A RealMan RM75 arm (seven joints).
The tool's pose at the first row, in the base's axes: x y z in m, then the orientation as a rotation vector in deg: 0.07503 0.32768 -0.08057 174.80 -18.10 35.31
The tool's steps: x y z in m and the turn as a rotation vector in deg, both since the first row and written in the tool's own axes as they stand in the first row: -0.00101 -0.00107 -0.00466 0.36 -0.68 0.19; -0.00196 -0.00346 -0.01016 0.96 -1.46 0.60; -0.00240 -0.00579 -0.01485 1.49 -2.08 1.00; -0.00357 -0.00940 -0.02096 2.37 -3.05 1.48; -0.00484 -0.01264 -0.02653 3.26 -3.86 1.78; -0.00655 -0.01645 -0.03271 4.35 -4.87 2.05; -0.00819 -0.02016 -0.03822 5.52 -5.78 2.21; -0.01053 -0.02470 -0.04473 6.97 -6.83 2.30
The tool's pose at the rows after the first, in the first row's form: 0.07255 0.32917 -0.07663 175.42 -18.33 34.42; 0.07006 0.33198 -0.07186 -175.44 18.76 -33.29; 0.06833 0.33460 -0.06764 -174.91 19.14 -32.31; 0.06566 0.33868 -0.06236 -174.07 19.50 -30.79; 0.06303 0.34240 -0.05763 -173.25 19.57 -29.53; 0.05988 0.34679 -0.05248 -172.27 19.51 -27.97; 0.05703 0.35103 -0.04793 -171.23 19.26 -26.59; 0.05333 0.35627 -0.04271 -169.96 18.80 -25.01
